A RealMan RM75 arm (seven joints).
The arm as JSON. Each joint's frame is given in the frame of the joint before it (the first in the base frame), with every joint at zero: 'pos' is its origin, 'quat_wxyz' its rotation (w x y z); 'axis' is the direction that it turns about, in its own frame. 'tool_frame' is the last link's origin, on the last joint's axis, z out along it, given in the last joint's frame.
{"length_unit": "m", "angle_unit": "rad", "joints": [
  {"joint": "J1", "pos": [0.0, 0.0, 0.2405], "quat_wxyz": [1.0, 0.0, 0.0, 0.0], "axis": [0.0, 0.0, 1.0]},
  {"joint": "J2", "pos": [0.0, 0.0, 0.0], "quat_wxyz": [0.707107, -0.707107, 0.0, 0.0], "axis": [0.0, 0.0, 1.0]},
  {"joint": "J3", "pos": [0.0, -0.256, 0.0], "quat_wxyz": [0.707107, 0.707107, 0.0, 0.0], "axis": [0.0, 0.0, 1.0]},
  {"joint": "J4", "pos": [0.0, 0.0, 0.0], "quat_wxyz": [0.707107, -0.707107, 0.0, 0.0], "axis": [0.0, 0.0, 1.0]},
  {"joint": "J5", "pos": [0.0, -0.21, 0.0], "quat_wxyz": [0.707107, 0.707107, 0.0, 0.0], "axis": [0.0, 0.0, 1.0]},
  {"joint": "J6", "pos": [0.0, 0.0, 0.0], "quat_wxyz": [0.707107, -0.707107, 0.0, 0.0], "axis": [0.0, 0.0, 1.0]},
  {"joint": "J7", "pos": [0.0, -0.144, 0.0], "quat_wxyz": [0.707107, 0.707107, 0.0, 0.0], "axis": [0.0, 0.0, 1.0]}
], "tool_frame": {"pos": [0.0, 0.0, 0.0], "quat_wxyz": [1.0, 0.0, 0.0, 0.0]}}
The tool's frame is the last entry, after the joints.
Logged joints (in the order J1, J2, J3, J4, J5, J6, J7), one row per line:
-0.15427 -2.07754 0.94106 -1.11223 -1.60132 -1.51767 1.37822
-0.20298 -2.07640 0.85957 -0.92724 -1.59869 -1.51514 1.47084
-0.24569 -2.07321 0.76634 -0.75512 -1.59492 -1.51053 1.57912
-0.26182 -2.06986 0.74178 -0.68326 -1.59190 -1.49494 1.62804
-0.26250 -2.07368 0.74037 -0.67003 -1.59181 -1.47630 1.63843
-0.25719 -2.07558 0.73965 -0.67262 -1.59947 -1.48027 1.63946
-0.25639 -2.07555 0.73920 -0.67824 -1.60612 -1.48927 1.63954
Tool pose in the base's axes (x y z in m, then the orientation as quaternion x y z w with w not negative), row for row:
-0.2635 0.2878 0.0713 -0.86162 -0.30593 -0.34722 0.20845
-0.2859 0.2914 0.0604 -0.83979 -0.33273 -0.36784 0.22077
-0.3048 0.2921 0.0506 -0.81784 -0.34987 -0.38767 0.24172
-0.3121 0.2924 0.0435 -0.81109 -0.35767 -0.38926 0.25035
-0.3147 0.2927 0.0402 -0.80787 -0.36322 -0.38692 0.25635
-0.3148 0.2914 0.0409 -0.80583 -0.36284 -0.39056 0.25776
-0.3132 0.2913 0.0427 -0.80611 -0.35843 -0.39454 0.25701
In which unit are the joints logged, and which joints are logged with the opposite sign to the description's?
The joints are logged in radians. Opposite sign: J4.
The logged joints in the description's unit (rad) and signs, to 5 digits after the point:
-0.15427 -2.07754 0.94106 1.11223 -1.60132 -1.51767 1.37822
-0.20298 -2.07640 0.85957 0.92724 -1.59869 -1.51514 1.47084
-0.24569 -2.07321 0.76634 0.75512 -1.59492 -1.51053 1.57912
-0.26182 -2.06986 0.74178 0.68326 -1.59190 -1.49494 1.62804
-0.26250 -2.07368 0.74037 0.67003 -1.59181 -1.47630 1.63843
-0.25719 -2.07558 0.73965 0.67262 -1.59947 -1.48027 1.63946
-0.25639 -2.07555 0.73920 0.67824 -1.60612 -1.48927 1.63954

